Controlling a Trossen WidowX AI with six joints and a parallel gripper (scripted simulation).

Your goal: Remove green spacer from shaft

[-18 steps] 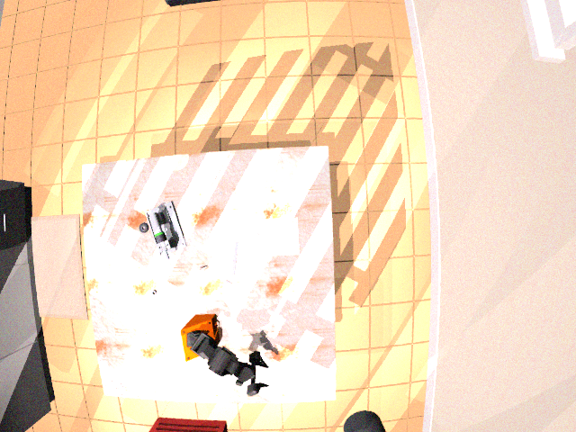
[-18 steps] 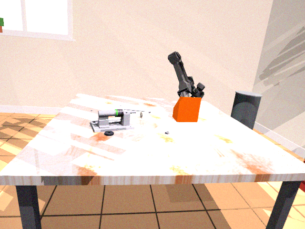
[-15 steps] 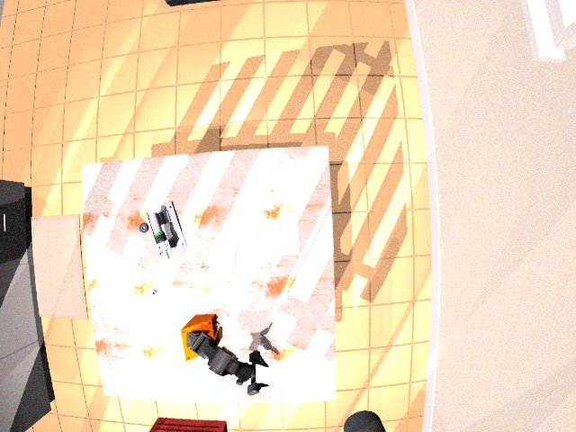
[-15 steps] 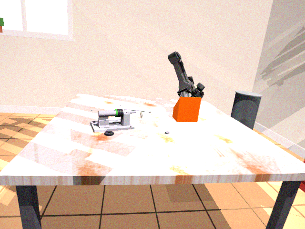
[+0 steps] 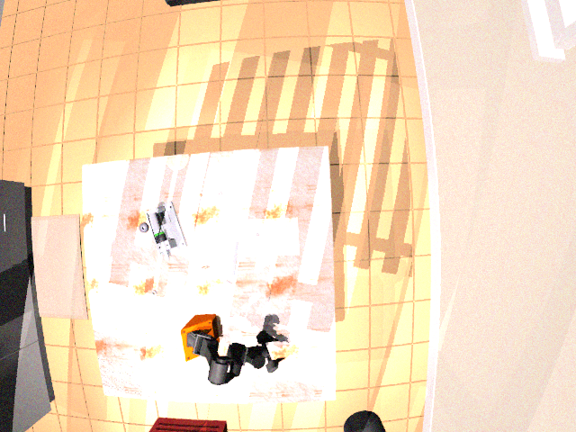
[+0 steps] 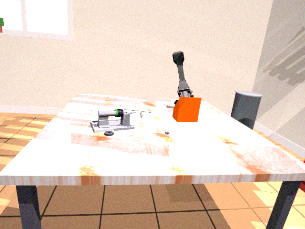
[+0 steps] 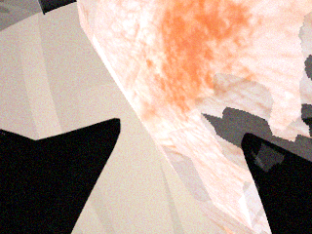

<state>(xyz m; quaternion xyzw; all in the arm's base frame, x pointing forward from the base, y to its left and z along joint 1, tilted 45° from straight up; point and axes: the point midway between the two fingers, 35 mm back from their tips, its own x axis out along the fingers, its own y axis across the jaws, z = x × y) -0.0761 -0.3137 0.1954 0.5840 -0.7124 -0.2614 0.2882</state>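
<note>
The green spacer lies 560 mm to the left of my gripper tip, 550 mm ahead of it and 30 mm above it. Also, from my gripper tip: black ring (690 mm to the left, 580 mm ahead, 40 mm below).
</note>
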